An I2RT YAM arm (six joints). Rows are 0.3 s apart.
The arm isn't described. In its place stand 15 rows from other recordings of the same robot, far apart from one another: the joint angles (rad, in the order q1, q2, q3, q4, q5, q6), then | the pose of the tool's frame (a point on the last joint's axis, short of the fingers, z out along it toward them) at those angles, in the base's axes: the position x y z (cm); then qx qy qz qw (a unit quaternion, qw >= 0).
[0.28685 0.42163 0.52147 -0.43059 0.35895 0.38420] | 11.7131, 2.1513, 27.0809, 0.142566, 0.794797, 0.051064, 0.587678
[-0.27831 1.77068 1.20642 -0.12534 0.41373 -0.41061] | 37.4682, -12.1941, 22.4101, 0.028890, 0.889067, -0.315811, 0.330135
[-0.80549 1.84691 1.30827 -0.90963 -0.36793 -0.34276] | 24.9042, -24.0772, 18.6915, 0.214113, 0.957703, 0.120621, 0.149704
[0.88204 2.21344 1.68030 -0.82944 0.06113 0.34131] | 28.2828, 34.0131, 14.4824, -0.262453, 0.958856, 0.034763, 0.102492
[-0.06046 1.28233 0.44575 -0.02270 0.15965 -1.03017] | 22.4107, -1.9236, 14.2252, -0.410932, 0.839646, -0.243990, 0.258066
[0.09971 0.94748 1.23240 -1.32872 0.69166 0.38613] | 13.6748, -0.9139, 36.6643, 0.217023, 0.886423, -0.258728, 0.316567
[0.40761 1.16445 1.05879 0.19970 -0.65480 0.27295] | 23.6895, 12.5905, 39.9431, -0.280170, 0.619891, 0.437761, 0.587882
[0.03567 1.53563 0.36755 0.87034 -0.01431 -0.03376] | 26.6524, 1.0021, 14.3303, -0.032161, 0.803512, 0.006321, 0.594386
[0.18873 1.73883 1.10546 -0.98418 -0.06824 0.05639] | 28.6384, 5.7172, 16.7742, 0.065270, -0.997011, -0.030992, 0.027355
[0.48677 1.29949 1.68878 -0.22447 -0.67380 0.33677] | 21.3740, 13.8254, 53.3046, -0.297201, 0.589545, 0.484023, 0.574308
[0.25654 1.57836 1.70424 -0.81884 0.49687 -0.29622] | 33.1761, 6.9484, 40.0514, -0.138899, 0.872635, -0.230708, 0.407417
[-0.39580 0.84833 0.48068 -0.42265 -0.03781 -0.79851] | 15.9891, -6.5352, 20.1621, -0.191973, 0.904530, -0.199411, 0.324356
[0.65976 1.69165 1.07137 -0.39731 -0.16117 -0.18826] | 26.7837, 21.4998, 18.9130, -0.414532, 0.864911, 0.138875, 0.246587
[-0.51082 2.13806 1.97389 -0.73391 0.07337 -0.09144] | 41.8844, -23.7726, 26.9658, 0.208200, 0.920145, -0.130891, 0.304719
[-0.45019 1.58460 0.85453 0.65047 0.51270 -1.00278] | 30.8343, -16.8414, 25.0437, -0.028379, 0.730644, -0.575153, 0.366814
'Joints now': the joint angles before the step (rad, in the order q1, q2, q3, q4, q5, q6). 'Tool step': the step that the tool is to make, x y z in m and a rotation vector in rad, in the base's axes. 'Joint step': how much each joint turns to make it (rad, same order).
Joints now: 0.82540, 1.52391, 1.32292, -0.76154, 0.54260, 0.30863
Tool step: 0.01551, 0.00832, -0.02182, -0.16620, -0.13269, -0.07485
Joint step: 0.00102, 0.07035, -0.03512, 0.11837, 0.21559, -0.07432
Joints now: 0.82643, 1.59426, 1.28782, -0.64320, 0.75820, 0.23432
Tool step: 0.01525, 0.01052, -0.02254, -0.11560, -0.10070, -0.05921
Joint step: -0.00097, 0.08052, -0.02486, 0.13733, 0.15721, -0.06539
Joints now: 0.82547, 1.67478, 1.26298, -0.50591, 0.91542, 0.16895
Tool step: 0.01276, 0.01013, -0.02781, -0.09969, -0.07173, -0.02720
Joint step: -0.00079, 0.08166, -0.04290, 0.18082, 0.11022, -0.09780
